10 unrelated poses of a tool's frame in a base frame.
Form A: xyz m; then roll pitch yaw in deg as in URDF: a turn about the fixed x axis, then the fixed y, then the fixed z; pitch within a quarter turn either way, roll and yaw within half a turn.
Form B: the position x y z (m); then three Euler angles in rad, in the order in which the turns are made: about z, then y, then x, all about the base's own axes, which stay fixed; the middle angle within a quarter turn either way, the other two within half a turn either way. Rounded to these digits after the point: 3 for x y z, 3 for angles.
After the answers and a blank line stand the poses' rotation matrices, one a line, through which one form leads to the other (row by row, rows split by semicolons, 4 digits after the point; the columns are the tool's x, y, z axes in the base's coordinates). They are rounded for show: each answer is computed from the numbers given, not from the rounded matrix.
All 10 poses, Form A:
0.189, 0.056, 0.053, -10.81, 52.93, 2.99
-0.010, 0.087, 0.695, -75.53, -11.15, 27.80
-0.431, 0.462, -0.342, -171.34, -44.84, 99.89
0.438, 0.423, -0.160, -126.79, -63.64, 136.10
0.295, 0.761, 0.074, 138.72, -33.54, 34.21
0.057, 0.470, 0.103, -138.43, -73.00, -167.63
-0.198, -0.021, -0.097, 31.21, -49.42, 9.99
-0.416, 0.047, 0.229, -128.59, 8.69, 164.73
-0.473, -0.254, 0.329, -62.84, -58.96, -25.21
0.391, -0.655, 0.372, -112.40, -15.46, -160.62
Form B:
0.189, 0.056, 0.053, 0.322, 0.883, -0.368
-0.010, 0.087, 0.695, -0.057, -0.517, -1.285
-0.431, 0.462, -0.342, -1.698, -0.271, -2.386
0.438, 0.423, -0.160, 2.834, -1.228, 2.485
0.295, 0.761, 0.074, -0.174, 0.796, 2.679
0.057, 0.470, 0.103, 1.922, -0.590, 1.837
-0.198, -0.021, -0.097, 0.697, -0.582, 0.842
-0.416, 0.047, 0.229, -2.858, -0.115, 2.240
-0.473, -0.254, 0.329, -1.085, 0.025, -1.333
0.391, -0.655, 0.372, 2.766, 0.213, 1.956

0.6020 -0.2007 0.7729; 0.0314 0.9731 0.2282; -0.7979 -0.1131 0.5921
0.8679 0.0491 -0.4943; 0.4576 0.3084 0.8340; 0.1934 -0.9500 0.2452
-0.1218 0.9557 -0.2681; 0.6985 0.2744 0.6609; 0.7051 -0.1068 -0.7010
-0.3199 -0.1018 -0.9420; 0.3079 0.9291 -0.2050; 0.8960 -0.3556 -0.2659
0.6893 0.1211 0.7143; 0.4686 -0.8264 -0.3121; 0.5525 0.5499 -0.6264
-0.2856 -0.7801 -0.5567; -0.0626 0.5948 -0.8014; 0.9563 -0.1940 -0.2187
0.6406 -0.5360 -0.5498; 0.1128 0.7740 -0.6230; 0.7595 0.3371 0.5564
-0.9536 0.2782 -0.1149; 0.2603 0.5706 -0.7789; -0.1511 -0.7727 -0.6166
0.4665 0.8842 0.0251; -0.2196 0.0883 0.9716; 0.8568 -0.4588 0.2354
-0.9092 -0.3589 0.2110; -0.3198 0.2777 -0.9059; 0.2666 -0.8911 -0.3673

